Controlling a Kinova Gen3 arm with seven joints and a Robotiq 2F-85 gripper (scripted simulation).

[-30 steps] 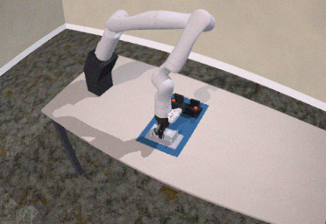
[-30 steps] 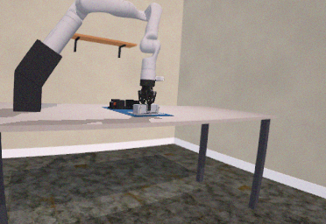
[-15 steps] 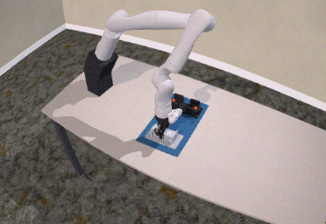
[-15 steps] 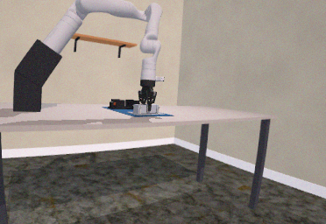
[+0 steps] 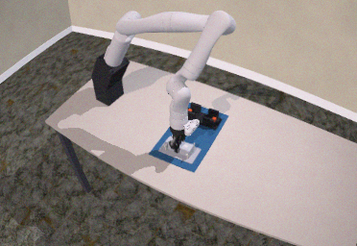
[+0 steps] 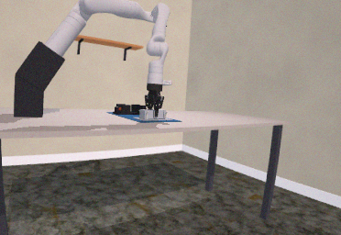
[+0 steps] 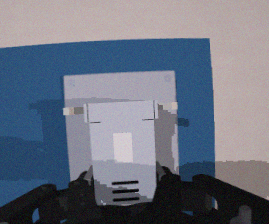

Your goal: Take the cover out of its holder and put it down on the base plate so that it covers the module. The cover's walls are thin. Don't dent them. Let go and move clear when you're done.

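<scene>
The light grey cover is right at my hand.
</scene>
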